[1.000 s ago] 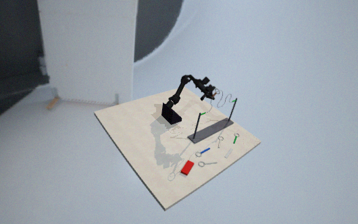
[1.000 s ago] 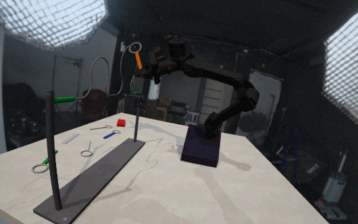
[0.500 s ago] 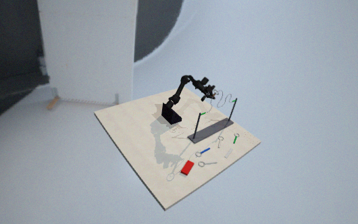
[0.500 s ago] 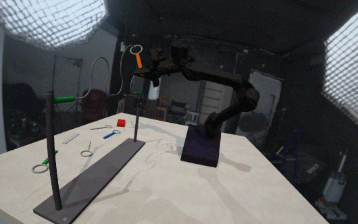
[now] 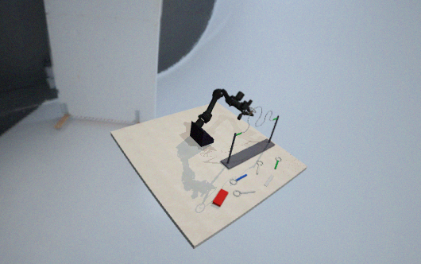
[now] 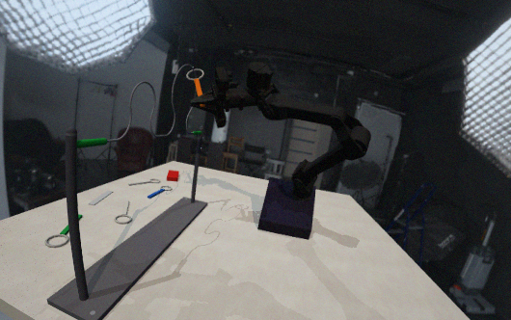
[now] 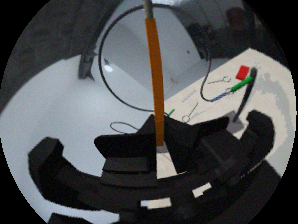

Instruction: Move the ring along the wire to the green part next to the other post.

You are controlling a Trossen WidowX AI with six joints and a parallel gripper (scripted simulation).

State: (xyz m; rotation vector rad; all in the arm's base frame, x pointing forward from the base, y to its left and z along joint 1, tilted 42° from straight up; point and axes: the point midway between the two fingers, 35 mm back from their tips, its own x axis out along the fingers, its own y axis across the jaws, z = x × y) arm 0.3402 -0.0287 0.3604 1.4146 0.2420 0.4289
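The orange-handled ring lies 10 mm ahead of my gripper tip, 60 mm to the right of it and 70 mm above it. The rest, counted from my gripper tip: grey bar: 360 mm ahead, 70 mm to the right, 390 mm below; then green-handled ring: 270 mm ahead, 180 mm to the left, 390 mm below; then blue-handled ring: 210 mm ahead, 290 mm to the right, 390 mm below.
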